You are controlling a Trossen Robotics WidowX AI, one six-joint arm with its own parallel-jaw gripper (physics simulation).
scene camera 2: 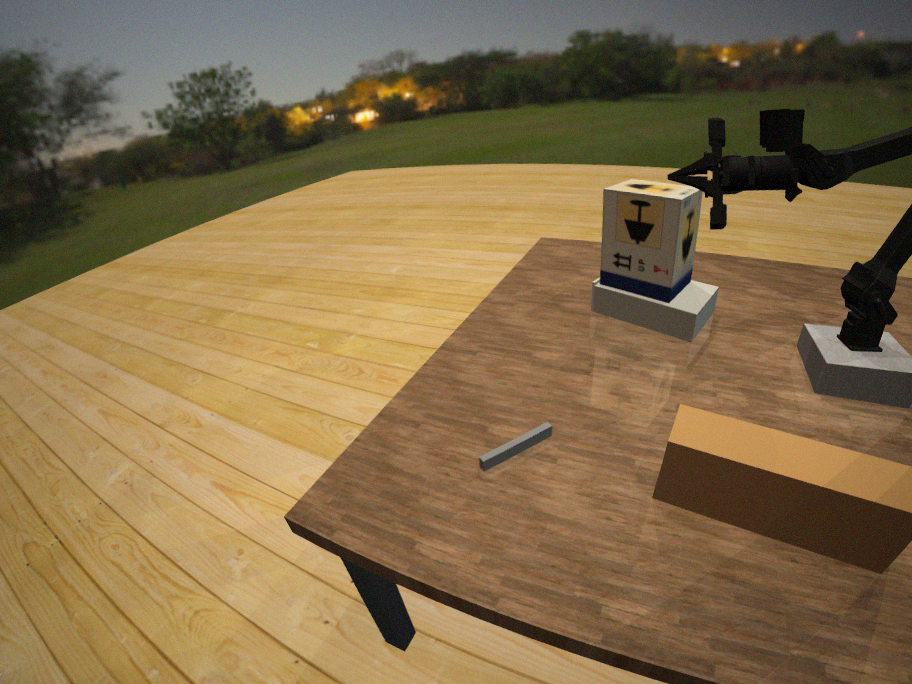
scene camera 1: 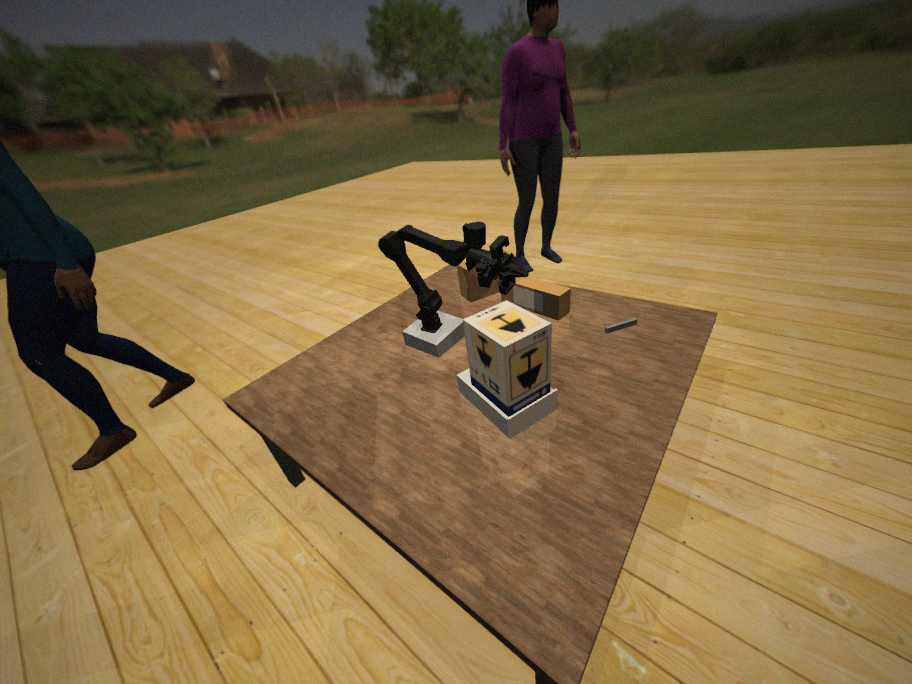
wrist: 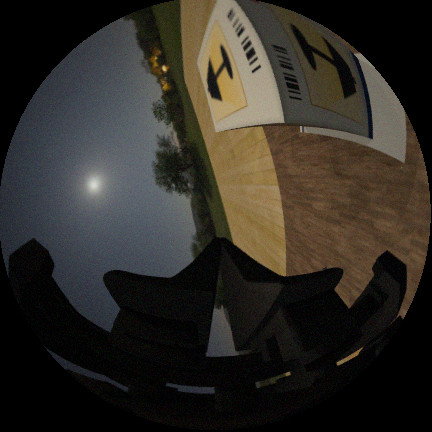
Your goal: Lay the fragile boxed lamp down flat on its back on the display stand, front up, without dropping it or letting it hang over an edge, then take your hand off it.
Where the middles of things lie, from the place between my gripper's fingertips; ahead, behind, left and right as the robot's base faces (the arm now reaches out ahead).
Now: the stand (scene camera 2: 683, 318) 20 mm behind my hand, 150 mm to the right of it and 310 mm below it. From my hand the other things lie so: small grey bar (scene camera 2: 544, 431) 230 mm ahead, 350 mm to the left, 340 mm below.
